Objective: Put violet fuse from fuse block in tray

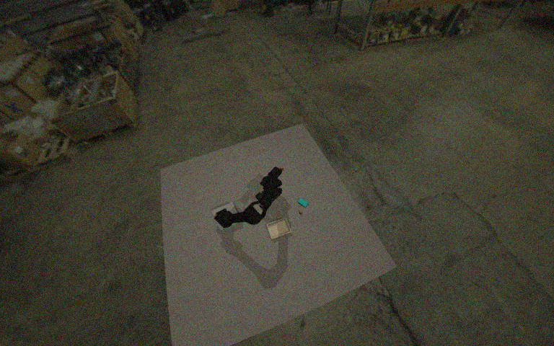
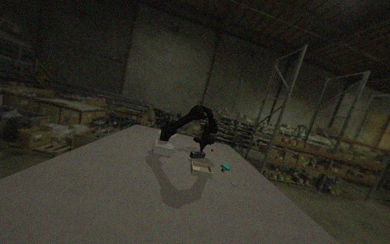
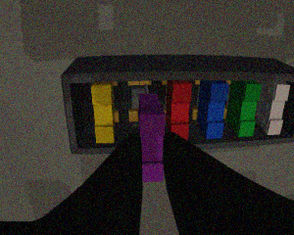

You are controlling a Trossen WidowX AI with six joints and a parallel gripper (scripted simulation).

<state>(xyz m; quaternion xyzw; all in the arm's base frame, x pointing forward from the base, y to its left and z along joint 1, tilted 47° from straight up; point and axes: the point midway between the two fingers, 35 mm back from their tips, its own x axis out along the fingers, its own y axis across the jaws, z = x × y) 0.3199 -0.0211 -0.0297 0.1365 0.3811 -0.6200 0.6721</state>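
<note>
Now: gripper tip 40 mm above the red fuse, 20 mm past it and 10 mm to the left of it. Also, from my gripper tip: yellow fuse (40 mm below, 20 mm ahead, 10 mm to the left); then blue fuse (40 mm below, 30 mm behind, 10 mm to the right); then violet fuse (10 mm below).
</note>
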